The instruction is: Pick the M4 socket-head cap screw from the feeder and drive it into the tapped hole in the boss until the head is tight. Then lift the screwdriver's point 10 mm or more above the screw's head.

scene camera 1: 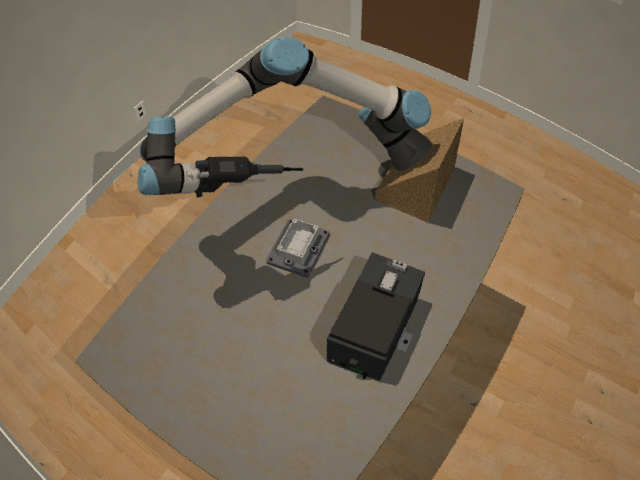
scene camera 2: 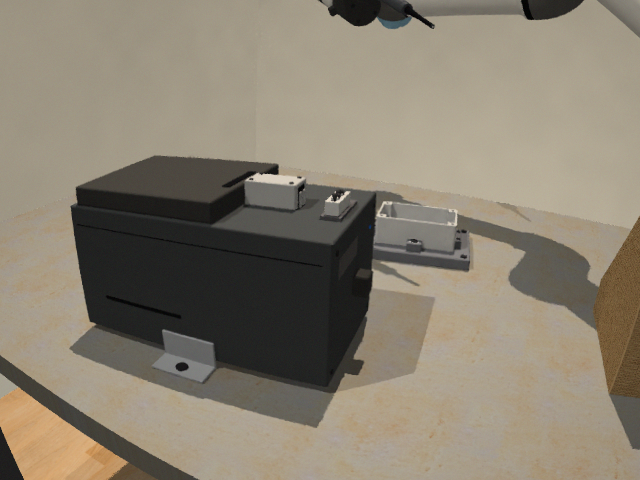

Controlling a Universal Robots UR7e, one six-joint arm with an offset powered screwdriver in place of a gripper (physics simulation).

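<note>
The black feeder (scene camera 1: 369,320) (scene camera 2: 206,273) stands on the table. A small white block (scene camera 1: 398,265) (scene camera 2: 337,205) with dark screw-like parts sits at one end of its top; a single screw cannot be made out there. A white open-topped housing (scene camera 1: 295,254) (scene camera 2: 413,232) stands on a grey plate (scene camera 1: 318,256) (scene camera 2: 423,258) beside the feeder; the boss and its tapped hole cannot be made out. The screwdriver (scene camera 1: 302,168) (scene camera 2: 433,25) is high above the table, apart from the feeder and housing, and lies nearly level in scene camera 1. Its tip is too small to tell whether it carries a screw.
A white box (scene camera 1: 388,280) (scene camera 2: 271,191) rises from the feeder's top. A metal bracket (scene camera 1: 405,341) (scene camera 2: 188,348) is at its side. A brown wedge-shaped block (scene camera 1: 426,183) (scene camera 2: 622,320) stands at the arm's base. Walls stand behind the table (scene camera 1: 206,382) (scene camera 2: 491,403).
</note>
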